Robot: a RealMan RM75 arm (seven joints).
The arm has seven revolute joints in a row. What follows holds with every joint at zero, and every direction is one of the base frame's. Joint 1 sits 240.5 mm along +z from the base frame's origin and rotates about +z. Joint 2 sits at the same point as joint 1 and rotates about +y. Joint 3 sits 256 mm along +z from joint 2 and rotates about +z. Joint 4 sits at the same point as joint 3 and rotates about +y. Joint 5 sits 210 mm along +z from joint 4 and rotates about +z. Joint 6 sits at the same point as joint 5 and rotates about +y. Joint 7 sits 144 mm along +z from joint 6 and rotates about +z. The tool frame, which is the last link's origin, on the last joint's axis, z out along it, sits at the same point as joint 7; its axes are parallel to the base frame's.
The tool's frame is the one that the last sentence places.
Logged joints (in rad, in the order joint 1, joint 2, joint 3, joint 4, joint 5, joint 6, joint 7), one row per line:
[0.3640 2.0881 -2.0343 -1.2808 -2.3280 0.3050 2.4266]
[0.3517 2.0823 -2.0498 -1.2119 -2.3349 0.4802 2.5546]
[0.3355 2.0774 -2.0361 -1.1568 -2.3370 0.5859 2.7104]
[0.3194 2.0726 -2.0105 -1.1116 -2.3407 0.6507 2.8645]
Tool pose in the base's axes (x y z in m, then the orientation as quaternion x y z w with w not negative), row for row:
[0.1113 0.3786 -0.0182 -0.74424 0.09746 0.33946 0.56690]
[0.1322 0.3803 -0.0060 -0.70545 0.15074 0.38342 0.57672]
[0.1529 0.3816 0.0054 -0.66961 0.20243 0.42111 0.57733]
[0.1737 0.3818 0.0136 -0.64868 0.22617 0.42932 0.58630]
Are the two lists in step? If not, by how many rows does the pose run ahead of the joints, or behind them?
The pose runs 1 row ahead of the joints: the pose in row i belongs to the joints in row i + 1.
